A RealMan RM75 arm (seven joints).
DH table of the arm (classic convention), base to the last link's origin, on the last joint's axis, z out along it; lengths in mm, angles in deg. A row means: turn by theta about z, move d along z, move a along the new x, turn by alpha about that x. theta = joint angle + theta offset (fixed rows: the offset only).
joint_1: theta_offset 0, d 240.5, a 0, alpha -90
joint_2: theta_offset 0, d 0, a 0, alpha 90
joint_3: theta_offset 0, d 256, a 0, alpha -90
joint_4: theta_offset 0, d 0, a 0, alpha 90
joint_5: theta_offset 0, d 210, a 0, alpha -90
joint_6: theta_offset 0, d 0, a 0, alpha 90
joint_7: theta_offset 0, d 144, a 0, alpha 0
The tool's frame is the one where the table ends.
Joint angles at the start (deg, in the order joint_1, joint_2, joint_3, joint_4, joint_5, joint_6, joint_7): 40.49, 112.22, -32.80, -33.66, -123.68, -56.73, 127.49
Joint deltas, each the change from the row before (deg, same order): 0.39, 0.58, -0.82, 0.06, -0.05, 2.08, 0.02; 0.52, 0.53, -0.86, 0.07, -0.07, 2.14, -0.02; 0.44, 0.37, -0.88, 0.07, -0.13, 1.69, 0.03; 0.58, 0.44, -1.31, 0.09, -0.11, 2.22, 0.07; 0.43, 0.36, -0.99, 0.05, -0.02, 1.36, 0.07; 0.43, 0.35, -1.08, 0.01, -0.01, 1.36, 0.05; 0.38, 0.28, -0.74, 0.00, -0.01, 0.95, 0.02
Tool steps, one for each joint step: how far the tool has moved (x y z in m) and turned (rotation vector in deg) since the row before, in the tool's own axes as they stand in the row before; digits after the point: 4 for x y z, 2 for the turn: 0.0003, 0.0021, 0.0052, 0.96, -0.41, -0.51; -0.0007, 0.0029, 0.0054, 0.94, -0.48, -0.72; -0.0006, 0.0026, 0.0043, 0.76, -0.24, -0.77; -0.0011, 0.0038, 0.0055, 0.97, -0.32, -1.11; -0.0004, 0.0038, 0.0041, 0.43, -0.11, -0.79; -0.0006, 0.0041, 0.0040, 0.41, -0.12, -0.92; -0.0007, 0.0036, 0.0030, 0.20, -0.12, -0.69
